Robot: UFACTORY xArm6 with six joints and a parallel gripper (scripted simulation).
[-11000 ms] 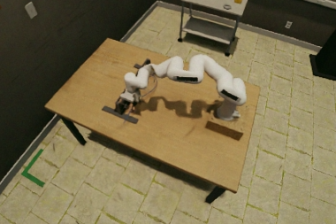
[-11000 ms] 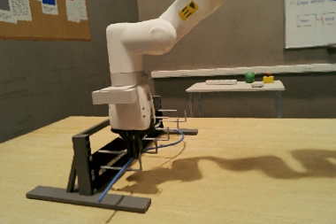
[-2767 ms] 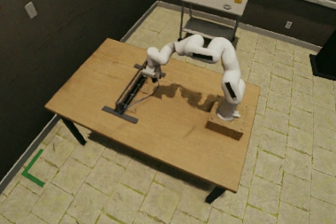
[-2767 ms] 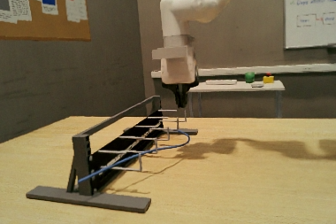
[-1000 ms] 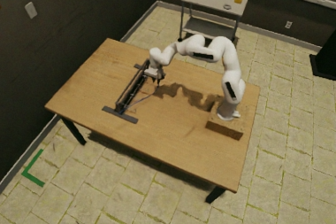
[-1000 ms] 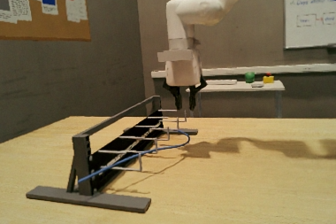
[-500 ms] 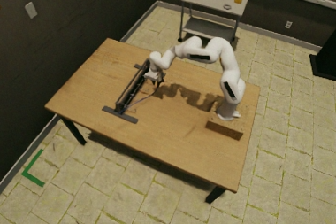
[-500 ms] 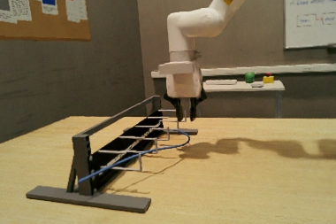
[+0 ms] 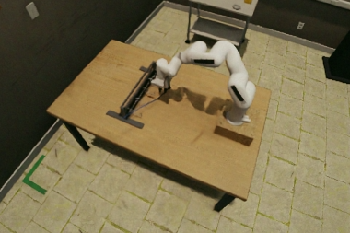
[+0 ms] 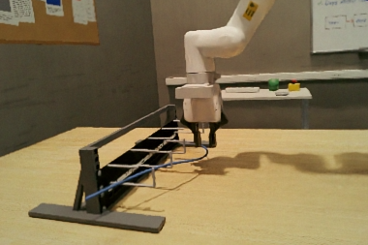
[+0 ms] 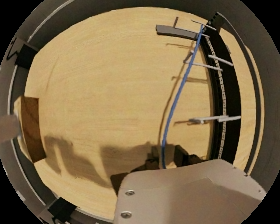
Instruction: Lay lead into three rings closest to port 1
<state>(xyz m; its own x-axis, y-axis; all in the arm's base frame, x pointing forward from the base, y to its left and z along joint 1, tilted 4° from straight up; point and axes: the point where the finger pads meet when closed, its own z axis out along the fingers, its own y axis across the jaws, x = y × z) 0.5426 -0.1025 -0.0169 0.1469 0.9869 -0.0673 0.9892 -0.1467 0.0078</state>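
My hand is 160 mm short of the dark free-standing rack, 30 mm to the right of it and 10 mm above it.
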